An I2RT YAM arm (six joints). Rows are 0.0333 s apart.
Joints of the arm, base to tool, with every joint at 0 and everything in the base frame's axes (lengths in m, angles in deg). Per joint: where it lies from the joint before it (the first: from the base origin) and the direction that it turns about. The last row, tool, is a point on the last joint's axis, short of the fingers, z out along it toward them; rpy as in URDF.
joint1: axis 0 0 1 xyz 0.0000 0.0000 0.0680
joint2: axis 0 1 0 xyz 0.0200 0.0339 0.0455
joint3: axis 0 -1 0 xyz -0.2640 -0.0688 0.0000
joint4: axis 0 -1 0 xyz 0.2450 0.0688 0.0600
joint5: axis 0 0 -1 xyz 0.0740 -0.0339 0.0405
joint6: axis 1 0 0 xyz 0.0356 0.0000 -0.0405
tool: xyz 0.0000 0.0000 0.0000 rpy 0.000 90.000 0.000
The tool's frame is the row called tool.
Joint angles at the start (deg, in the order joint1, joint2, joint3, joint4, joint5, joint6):
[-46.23 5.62 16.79 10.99 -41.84 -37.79]
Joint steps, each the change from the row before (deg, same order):
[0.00 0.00 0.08 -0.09 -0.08 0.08]
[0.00 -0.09 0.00 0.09 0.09 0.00]
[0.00 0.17 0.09 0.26 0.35 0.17]
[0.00 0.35 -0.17 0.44 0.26 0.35]
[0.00 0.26 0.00 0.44 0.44 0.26]
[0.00 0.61 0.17 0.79 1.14 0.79]
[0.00 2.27 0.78 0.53 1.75 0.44]
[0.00 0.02 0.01 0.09 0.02 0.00]
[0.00 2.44 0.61 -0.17 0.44 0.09]
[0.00 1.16 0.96 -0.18 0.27 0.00]
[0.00 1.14 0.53 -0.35 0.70 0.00]
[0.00 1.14 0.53 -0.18 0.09 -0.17]
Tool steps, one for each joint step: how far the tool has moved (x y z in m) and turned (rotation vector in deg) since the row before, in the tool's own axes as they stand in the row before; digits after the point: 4 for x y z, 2 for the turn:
[-0.0003 -0.0002 0.0000 -0.07 -0.04 0.09]
[-0.0003 -0.0001 -0.0002 0.15 -0.05 -0.12]
[-0.0002 -0.0008 0.0003 0.36 0.11 0.05]
[0.0012 0.0000 0.0006 0.17 0.21 0.40]
[0.0002 -0.0007 0.0005 0.43 0.16 0.14]
[0.0001 -0.0020 0.0011 1.08 0.46 0.56]
[0.0021 -0.0041 0.0041 0.98 1.63 1.04]
[-0.0001 -0.0001 0.0000 0.05 -0.04 -0.05]
[0.0040 -0.0019 0.0046 -0.57 1.54 1.31]
[-0.0013 -0.0033 0.0023 0.04 0.40 0.23]
[0.0013 -0.0018 0.0023 0.12 1.03 0.58]
[0.0008 -0.0016 0.0023 -0.30 0.57 0.30]

